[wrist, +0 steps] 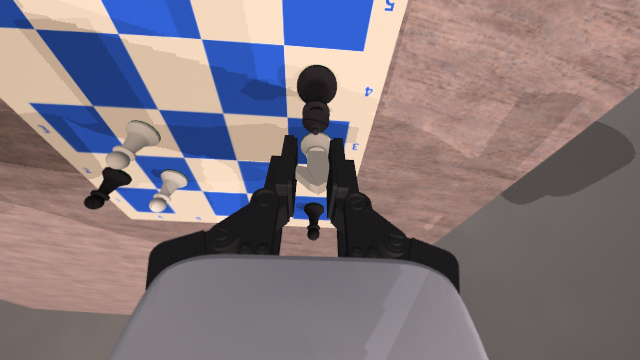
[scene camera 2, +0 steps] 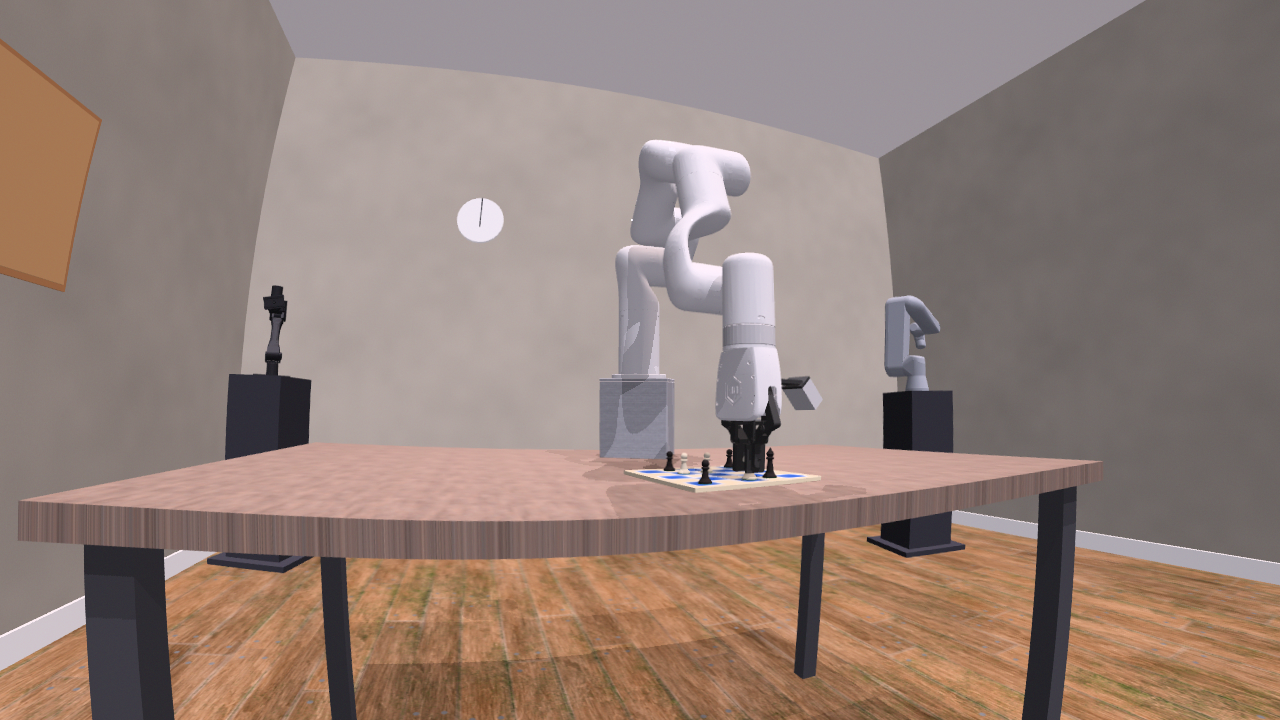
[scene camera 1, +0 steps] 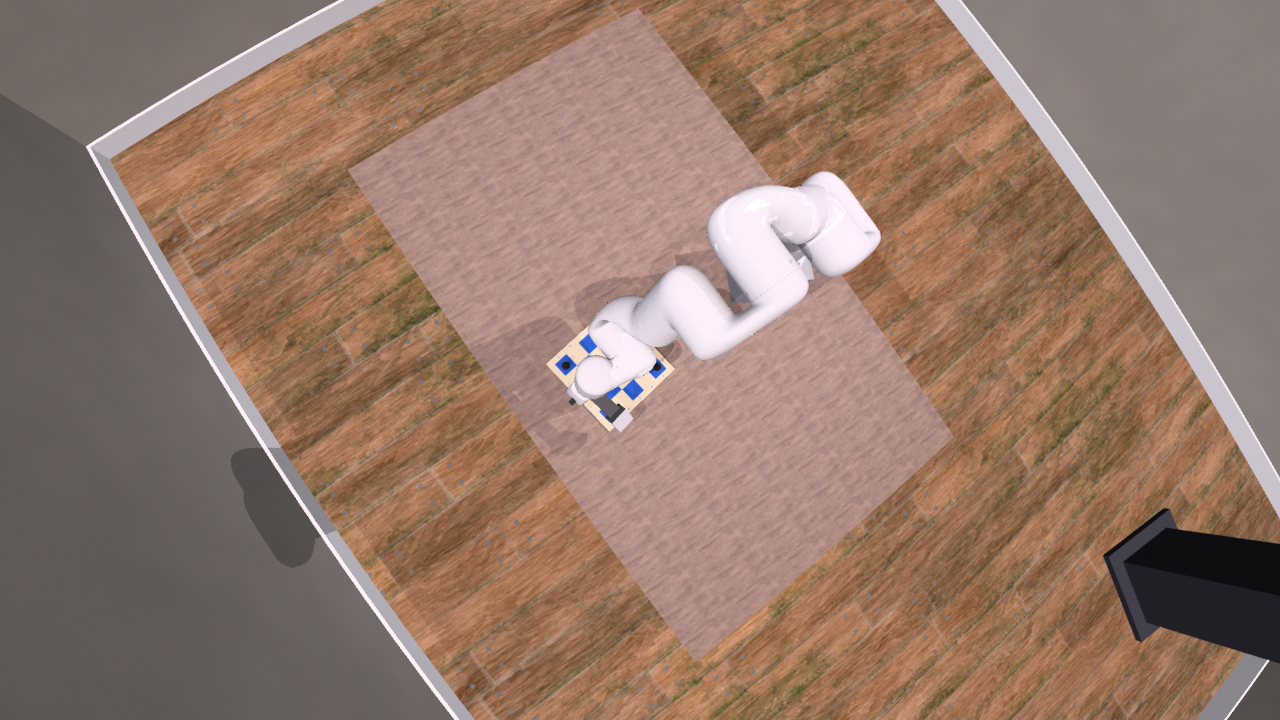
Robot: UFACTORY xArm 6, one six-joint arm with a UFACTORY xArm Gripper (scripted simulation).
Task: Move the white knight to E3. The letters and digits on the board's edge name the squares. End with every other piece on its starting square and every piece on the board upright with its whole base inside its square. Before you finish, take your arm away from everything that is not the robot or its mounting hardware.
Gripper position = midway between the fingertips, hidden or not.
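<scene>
My gripper (scene camera 2: 748, 471), visible too in scene camera 1 (scene camera 1: 588, 387) and the wrist view (wrist: 313, 154). White knight (wrist: 314, 177) in sight.
</scene>
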